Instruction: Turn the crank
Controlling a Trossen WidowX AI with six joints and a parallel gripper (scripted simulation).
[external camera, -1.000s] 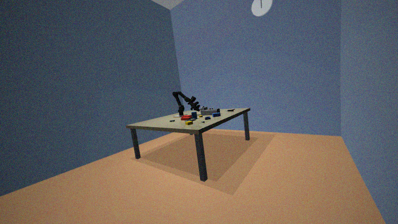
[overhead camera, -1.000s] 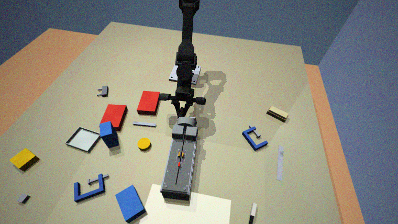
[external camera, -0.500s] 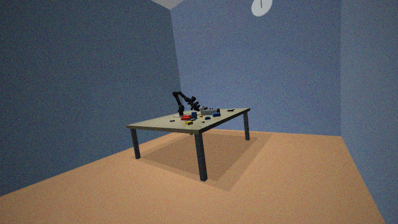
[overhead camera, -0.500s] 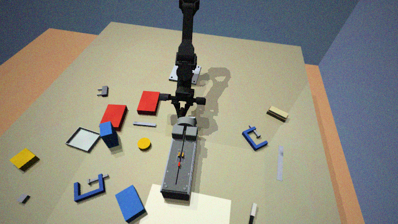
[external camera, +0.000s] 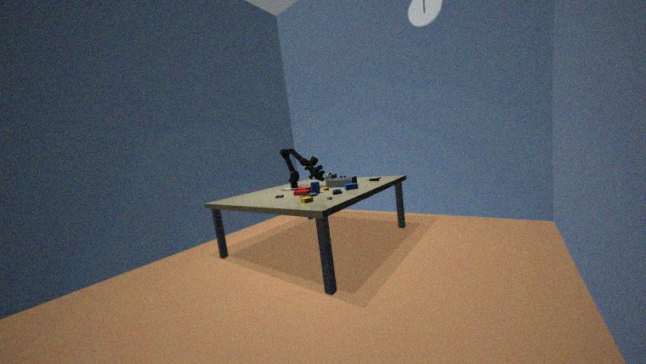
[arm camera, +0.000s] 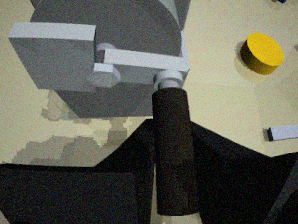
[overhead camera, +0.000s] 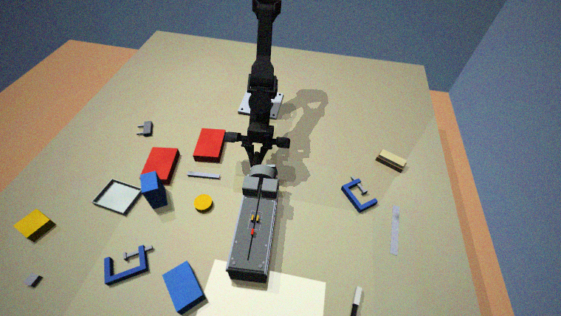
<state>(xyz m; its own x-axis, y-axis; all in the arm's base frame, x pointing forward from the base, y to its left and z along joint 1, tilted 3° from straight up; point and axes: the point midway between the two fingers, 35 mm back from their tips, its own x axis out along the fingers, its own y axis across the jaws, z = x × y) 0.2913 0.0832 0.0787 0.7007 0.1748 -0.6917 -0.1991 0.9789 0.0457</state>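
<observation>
Now: gripper tip 2 cm past the dark crank handle and 2 cm below it. Also, from my gripper tip: red pointer (19 cm ahead, 7 cm to the left, 2 cm above); then grey strip (2 cm ahead, 42 cm to the left, 6 cm below); then grey tray (18 cm ahead, 35 cm to the right, 6 cm below).
</observation>
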